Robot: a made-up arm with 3 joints. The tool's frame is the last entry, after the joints.
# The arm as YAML. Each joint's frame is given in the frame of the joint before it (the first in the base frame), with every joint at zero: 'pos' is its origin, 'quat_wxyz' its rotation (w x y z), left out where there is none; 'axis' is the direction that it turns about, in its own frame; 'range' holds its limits. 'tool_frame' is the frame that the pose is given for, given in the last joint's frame.
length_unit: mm
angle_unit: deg
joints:
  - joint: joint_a
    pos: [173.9, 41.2, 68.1]
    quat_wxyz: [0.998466, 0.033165, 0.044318, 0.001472]
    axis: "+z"
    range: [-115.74, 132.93]
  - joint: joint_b
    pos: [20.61, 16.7, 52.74]
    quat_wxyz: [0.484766, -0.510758, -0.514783, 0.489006]
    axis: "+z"
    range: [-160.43, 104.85]
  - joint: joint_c
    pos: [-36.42, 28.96, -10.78]
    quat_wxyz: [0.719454, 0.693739, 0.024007, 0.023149]
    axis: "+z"
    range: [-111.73, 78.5]
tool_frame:
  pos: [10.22, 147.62, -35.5]
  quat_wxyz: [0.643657, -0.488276, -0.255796, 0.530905]
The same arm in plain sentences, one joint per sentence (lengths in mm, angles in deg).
The arm has three revolute joints in a row. What follows holds with every joint at zero, and every direction is one of the base frame's.
Joint 1 lies 173.9 mm along +x and 41.2 mm along +y and 68.1 mm along +z from the base frame's origin and rotates about the direction (0.088598, -0.066098, 0.993872), from -115.74 to 132.93 deg.
Joint 2 lies 25.2 mm along +x and 13.3 mm along +y and 51.7 mm along +z from joint 1 and rotates about the direction (-0.999284, -0.0107, 0.036299), from -160.43 to 104.85 deg.
Joint 3 lies 10 mm along +x and 34.3 mm along -y and 31.7 mm along -z from joint 2 and rotates about +z, from -111.73 to 78.5 deg.
The tool frame, which is the frame that the pose is given for, lies 147.7 mm along -x and 9 mm along +y and 35.5 mm along -z from joint 3; its axes are the base frame's turned by roll -66.45, pitch 10.9 and yaw 162.35 deg (as in URDF: about the fixed x, then y, then z).

